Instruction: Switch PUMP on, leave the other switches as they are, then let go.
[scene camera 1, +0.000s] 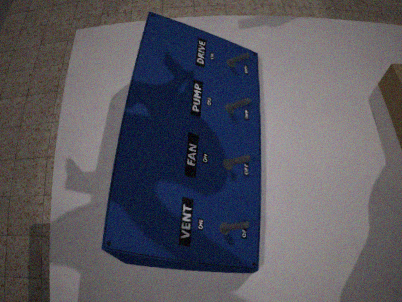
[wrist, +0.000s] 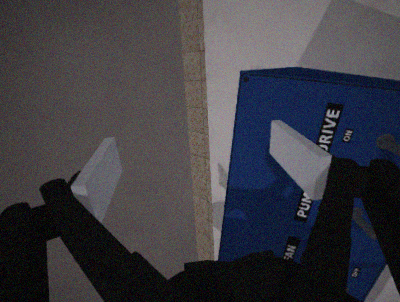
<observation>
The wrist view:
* my gripper: 196, 145
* blue switch panel: 265, 209
</observation>
